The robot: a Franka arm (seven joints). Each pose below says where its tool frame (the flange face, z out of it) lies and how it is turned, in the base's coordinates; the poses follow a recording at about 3 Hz.
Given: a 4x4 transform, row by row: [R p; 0 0 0 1], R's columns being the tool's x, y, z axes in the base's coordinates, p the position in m. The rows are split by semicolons.
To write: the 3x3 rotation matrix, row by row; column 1 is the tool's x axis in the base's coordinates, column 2 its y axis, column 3 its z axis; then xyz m. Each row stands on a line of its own. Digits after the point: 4 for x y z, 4 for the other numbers.
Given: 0.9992 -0.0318 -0.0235 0.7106; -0.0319 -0.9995 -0.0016 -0.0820; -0.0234 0.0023 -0.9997 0.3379; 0 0 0 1
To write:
0.9992 -0.0318 -0.0235
-0.0319 -0.9995 -0.0016
-0.0234 0.0023 -0.9997
0.7106 -0.0820 0.3379

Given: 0.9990 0.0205 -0.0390 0.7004; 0.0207 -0.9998 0.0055 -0.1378; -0.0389 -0.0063 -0.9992 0.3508; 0 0 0 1
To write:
0.9990 0.0205 -0.0390
0.0207 -0.9998 0.0055
-0.0389 -0.0063 -0.9992
0.7004 -0.1378 0.3508

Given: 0.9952 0.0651 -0.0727 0.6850; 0.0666 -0.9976 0.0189 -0.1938; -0.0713 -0.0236 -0.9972 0.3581; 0 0 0 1
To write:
0.9952 0.0651 -0.0727
0.0666 -0.9976 0.0189
-0.0713 -0.0236 -0.9972
0.6850 -0.1938 0.3581

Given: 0.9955 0.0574 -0.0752 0.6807; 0.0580 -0.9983 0.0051 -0.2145; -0.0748 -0.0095 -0.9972 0.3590; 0 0 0 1
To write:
0.9955 0.0574 -0.0752
0.0580 -0.9983 0.0051
-0.0748 -0.0095 -0.9972
0.6807 -0.2145 0.3590

